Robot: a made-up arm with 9 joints. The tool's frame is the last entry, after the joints. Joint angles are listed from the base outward. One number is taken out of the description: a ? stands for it. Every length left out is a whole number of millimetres.
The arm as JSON. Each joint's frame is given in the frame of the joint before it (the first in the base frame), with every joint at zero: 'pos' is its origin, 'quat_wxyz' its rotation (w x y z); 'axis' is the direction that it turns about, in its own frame. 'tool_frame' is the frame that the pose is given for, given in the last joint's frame.
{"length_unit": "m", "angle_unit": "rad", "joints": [
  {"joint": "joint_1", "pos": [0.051, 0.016, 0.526], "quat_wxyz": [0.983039, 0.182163, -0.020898, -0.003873], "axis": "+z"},
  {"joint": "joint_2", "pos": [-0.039, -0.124, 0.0], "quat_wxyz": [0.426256, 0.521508, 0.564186, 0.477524], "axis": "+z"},
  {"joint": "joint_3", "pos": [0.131, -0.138, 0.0], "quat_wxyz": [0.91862, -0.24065, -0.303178, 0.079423], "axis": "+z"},
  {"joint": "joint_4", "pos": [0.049, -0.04, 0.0], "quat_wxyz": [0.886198, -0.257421, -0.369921, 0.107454], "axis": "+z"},
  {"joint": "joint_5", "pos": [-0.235, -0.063, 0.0], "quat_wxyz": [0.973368, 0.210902, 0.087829, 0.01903], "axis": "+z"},
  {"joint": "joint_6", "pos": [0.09, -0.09, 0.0], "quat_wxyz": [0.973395, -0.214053, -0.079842, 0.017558], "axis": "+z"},
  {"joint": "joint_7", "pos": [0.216, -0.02, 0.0], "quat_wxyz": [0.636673, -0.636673, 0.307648, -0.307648], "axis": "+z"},
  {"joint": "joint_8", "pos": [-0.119, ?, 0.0], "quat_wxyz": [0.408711, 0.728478, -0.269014, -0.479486], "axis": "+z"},
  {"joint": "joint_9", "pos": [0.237, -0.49, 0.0], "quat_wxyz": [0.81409, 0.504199, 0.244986, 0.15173], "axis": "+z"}
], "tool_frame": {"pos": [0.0, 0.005, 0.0], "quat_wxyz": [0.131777, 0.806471, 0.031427, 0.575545]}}
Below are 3 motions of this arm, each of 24 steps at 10 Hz.
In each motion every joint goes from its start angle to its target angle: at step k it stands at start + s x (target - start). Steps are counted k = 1, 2, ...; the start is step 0. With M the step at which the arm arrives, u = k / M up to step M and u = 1 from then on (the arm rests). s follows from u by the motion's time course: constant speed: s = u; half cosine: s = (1 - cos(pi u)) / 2; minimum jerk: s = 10 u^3 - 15 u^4 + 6 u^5.
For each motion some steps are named. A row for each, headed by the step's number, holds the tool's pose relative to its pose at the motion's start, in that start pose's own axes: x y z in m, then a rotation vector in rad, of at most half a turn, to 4 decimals.
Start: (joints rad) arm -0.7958 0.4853 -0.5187 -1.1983 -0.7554 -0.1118 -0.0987 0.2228 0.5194
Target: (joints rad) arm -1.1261 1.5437 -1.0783 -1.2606 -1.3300 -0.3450 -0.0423 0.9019 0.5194
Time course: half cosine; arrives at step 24
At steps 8, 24:
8: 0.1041 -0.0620 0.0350 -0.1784 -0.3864 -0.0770
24: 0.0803 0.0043 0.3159 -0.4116 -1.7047 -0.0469

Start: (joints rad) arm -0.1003 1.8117 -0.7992 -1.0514 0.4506 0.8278 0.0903 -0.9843 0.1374
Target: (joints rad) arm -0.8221 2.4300 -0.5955 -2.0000 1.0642 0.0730 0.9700 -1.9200 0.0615
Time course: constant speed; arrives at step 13
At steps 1, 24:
1: -0.0605 -0.0082 -0.0616 -0.0943 0.1432 0.0553
24: -0.5507 -0.6884 0.2453 -1.8580 1.5634 0.3832

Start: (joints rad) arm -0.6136 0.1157 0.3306 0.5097 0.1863 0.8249 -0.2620 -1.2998 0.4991
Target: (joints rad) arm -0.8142 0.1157 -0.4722 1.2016 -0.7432 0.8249 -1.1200 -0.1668 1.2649
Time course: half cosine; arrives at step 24
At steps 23, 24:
23: -0.0493 -0.4571 0.7124 1.6342 -1.4401 -0.2227
24: -0.0529 -0.4594 0.7138 1.6388 -1.4486 -0.2184

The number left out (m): -0.221
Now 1 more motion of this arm.
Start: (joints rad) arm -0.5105 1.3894 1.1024 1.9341 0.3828 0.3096 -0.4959 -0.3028 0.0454
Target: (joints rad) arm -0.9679 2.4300 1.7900 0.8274 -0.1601 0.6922 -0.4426 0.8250 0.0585
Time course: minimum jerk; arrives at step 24
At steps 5, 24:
5: 0.0405 -0.0129 0.0658 0.0735 -0.1439 -0.0569
24: -0.0445 -0.5489 0.2785 1.6787 -1.1764 -0.9880

